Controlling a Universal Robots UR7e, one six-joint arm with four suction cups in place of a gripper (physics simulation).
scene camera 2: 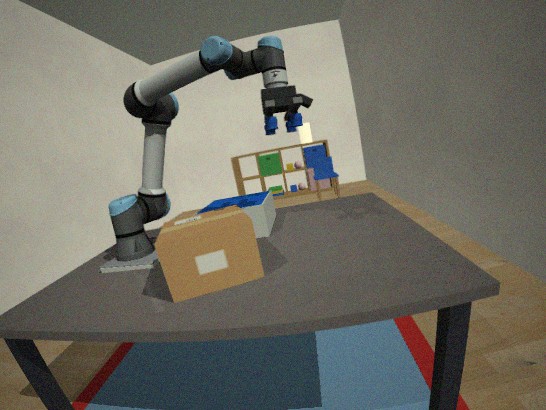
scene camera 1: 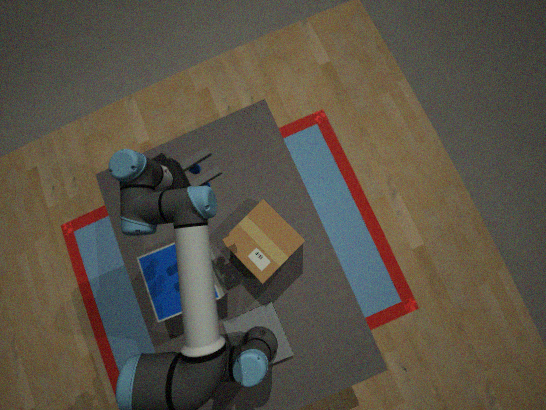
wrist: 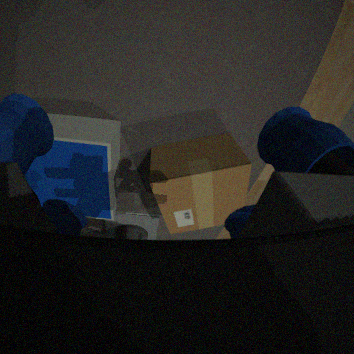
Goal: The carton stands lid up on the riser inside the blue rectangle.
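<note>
A brown carton [scene camera 1: 274,231] [scene camera 2: 235,240] [wrist: 229,192] stands upright on the table, its taped face with a small printed label up. It is beside the riser, apart from it, and turned at an angle to it. The riser [scene camera 2: 265,220] [wrist: 85,128] is a pale block; its top bears the blue rectangle [scene camera 1: 157,280] [scene camera 2: 245,201] [wrist: 95,192], on which dark arm shadows fall and no carton stands. The arm's forearm hides part of it in scene camera 1. My gripper [scene camera 1: 201,177] [scene camera 2: 282,125] is open and empty, its blue suction cups hanging high above the table.
The grey table [scene camera 1: 320,300] [scene camera 2: 360,260] carries the arm's pale base plate [scene camera 1: 281,335] [scene camera 2: 127,265], near the carton and riser. A blue mat with a red border [scene camera 1: 367,215] lies on the floor below. A shelf unit [scene camera 2: 235,175] and a blue chair [scene camera 2: 325,170] stand in the background.
</note>
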